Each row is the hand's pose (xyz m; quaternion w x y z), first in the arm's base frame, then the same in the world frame.
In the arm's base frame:
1: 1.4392 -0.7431 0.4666 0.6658 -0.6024 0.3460 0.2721
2: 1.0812 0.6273 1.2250 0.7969 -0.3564 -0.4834 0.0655
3: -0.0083 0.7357 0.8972 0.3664 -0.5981 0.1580 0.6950
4: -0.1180 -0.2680 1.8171 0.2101 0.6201 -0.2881 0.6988
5: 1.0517 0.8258 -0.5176 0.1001 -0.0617 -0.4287 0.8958
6: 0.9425 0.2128 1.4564 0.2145 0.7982 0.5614 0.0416
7: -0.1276 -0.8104 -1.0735 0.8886 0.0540 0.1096 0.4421
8: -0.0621 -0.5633 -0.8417 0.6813 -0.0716 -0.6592 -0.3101
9: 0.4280 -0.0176 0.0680 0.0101 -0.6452 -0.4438 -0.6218
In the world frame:
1: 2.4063 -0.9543 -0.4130 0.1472 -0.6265 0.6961 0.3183
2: 2.3137 0.5784 -0.8857 0.7062 -0.5975 -0.0048 0.3798
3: 1.3668 0.8838 -0.3233 0.0031 -0.3233 0.5876 0.7418
4: 2.2679 0.8379 0.7020 0.5680 0.7065 0.1258 0.4031
5: 0.9775 -0.3722 -1.5084 0.2687 0.2851 0.0664 0.9177
6: 2.5207 0.5038 -0.4427 0.2555 0.5887 0.5362 -0.5484
7: 0.3413 -1.3350 0.2367 0.7015 -0.1239 0.6521 0.2596
8: 0.4741 -1.0513 0.0918 0.7942 -0.4901 -0.3580 0.0300
9: 1.2691 -0.3143 -0.3444 0.0816 0.8055 0.5857 0.0387

